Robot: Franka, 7 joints.
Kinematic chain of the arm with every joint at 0, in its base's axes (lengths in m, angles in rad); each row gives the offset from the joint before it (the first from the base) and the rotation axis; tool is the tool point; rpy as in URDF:
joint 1: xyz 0 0 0.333 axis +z
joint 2: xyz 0 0 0 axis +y
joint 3: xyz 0 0 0.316 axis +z
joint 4: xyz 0.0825 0 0 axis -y
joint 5: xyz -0.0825 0 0.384 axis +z
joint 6: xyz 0 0 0 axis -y
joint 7: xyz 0.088 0 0 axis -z
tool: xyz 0 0 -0.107 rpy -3.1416 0 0
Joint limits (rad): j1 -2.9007..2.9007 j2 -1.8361..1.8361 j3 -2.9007..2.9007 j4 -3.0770..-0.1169 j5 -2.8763..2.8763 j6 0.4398..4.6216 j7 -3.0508..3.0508
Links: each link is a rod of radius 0.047 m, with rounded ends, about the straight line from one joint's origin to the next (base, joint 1, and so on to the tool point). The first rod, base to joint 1, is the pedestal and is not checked.
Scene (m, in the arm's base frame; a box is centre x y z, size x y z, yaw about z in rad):
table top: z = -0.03
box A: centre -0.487 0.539 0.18 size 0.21 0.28 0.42 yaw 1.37
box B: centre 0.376 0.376 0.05 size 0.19 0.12 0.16 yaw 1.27
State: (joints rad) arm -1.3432 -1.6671 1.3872 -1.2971 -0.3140 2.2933 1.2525
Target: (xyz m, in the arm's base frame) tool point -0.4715 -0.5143 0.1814
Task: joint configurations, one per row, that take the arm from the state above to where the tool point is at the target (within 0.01 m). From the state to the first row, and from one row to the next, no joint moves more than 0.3 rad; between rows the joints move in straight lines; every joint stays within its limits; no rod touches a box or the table.
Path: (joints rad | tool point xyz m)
1: -1.0961 -1.4684 1.5400 -1.3033 -0.2874 2.2671 1.2525 | 0.2751 0.7082 0.4097
2: -0.8489 -1.2697 1.6927 -1.3095 -0.2608 2.2408 1.2525 | 0.0962 0.7487 0.4230
3: -0.6018 -1.0710 1.8455 -1.3157 -0.2342 2.2146 1.2525 | -0.1045 0.7416 0.4410
4: -0.3546 -0.8724 1.9983 -1.3218 -0.2076 2.1883 1.2525 | -0.3083 0.6732 0.4709
5: -0.1075 -0.6737 2.1511 -1.3280 -0.1809 2.1621 1.2525 | -0.4870 0.5390 0.5175
6: 0.1794 -0.7170 2.3385 -1.3542 -0.1670 2.1267 1.2525 | -0.6688 0.3061 0.4231
7: 0.4663 -0.7603 2.5259 -1.3804 -0.1531 2.0913 1.2525 | -0.7322 0.0135 0.3331
8: 0.7532 -0.8036 2.7133 -1.4066 -0.1392 2.0558 1.2525 | -0.6620 -0.2797 0.2513
9: 1.0401 -0.8469 2.9007 -1.4328 -0.1253 2.0204 1.2525 | -0.4715 -0.5143 0.1814

